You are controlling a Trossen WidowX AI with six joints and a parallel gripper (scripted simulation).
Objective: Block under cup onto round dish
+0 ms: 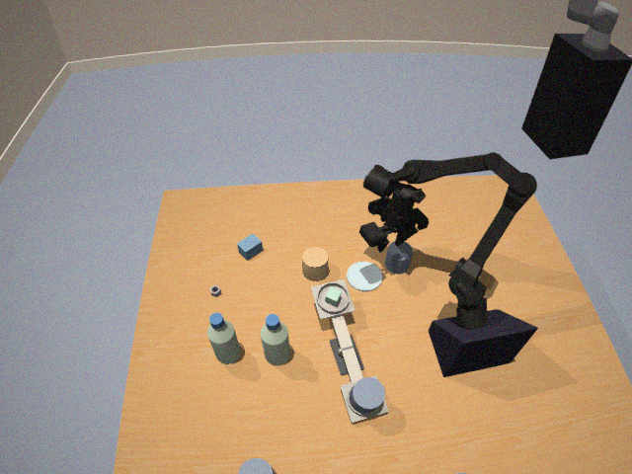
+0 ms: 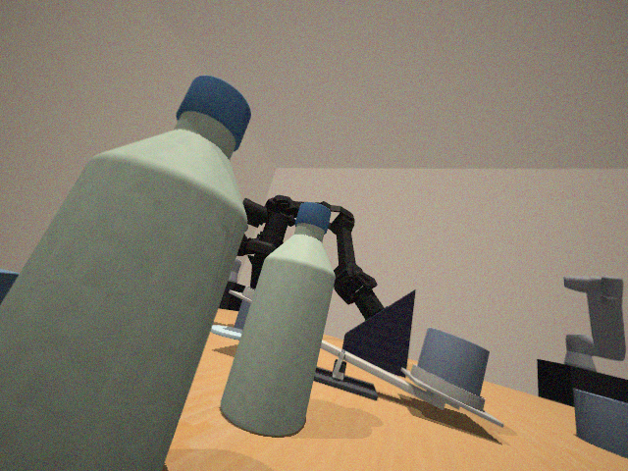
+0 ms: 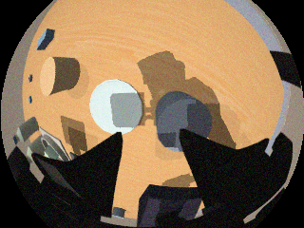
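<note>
My gripper tip is 190 mm short of the pale green block and 110 mm to the right of it. Round my gripper tip: blue block: 360 mm ahead, 150 mm to the right, 70 mm below; tan cylinder: 180 mm ahead, 50 mm to the right, 50 mm below; pale blue round dish: 70 mm ahead, 20 mm to the left, 80 mm below.
</note>
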